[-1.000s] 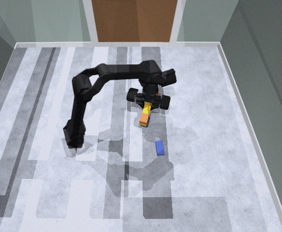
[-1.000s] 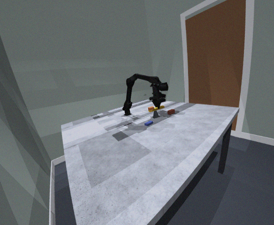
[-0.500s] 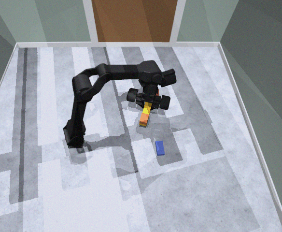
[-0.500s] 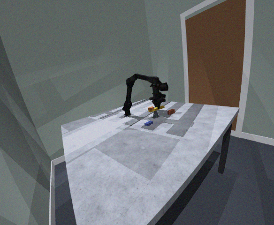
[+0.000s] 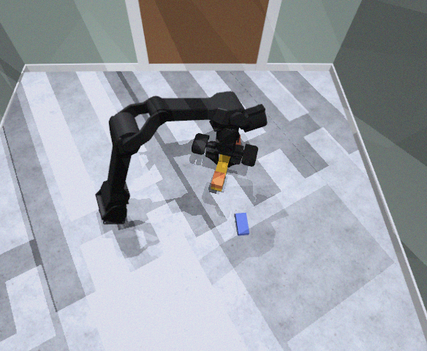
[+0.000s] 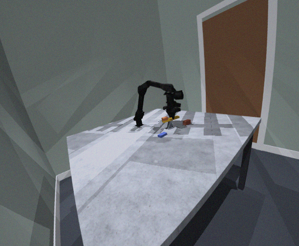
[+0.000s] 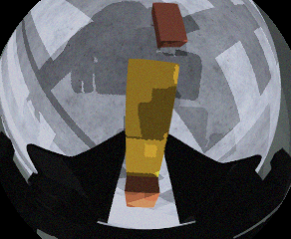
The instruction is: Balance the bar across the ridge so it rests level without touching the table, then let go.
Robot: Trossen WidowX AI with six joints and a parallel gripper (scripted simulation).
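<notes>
The bar lies 10 mm behind my gripper tip, 40 mm to the right of it and 10 mm above it. The rest, counted from my gripper tip: red-brown block 60 mm ahead, 120 mm to the left, 60 mm below; blue block 50 mm ahead, 170 mm to the right, 70 mm below.
</notes>
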